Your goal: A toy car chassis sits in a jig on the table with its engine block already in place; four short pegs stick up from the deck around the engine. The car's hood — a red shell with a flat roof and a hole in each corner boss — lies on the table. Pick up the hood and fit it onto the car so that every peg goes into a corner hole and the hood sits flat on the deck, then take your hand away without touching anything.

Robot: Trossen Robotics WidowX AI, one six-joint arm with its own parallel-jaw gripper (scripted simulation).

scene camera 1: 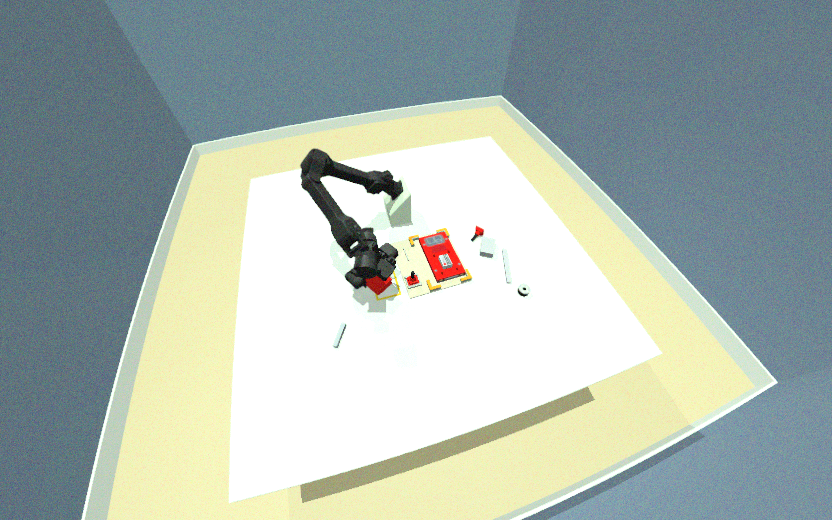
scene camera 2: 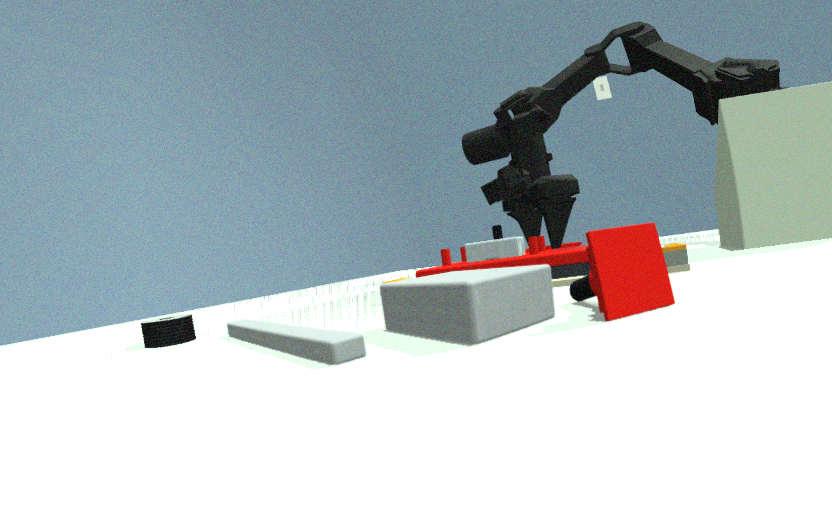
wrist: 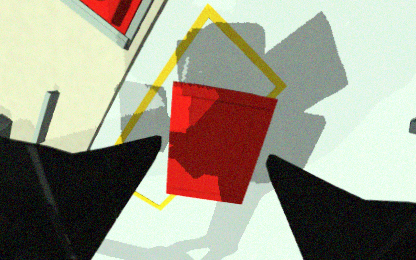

Labels:
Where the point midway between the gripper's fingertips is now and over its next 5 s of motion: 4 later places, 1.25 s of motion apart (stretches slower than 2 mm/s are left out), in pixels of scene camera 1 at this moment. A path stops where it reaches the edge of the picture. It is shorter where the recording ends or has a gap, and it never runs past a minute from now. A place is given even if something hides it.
My gripper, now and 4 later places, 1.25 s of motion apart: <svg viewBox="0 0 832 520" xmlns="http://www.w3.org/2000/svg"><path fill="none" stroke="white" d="M375 278L375 279L376 264L438 251L446 257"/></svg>

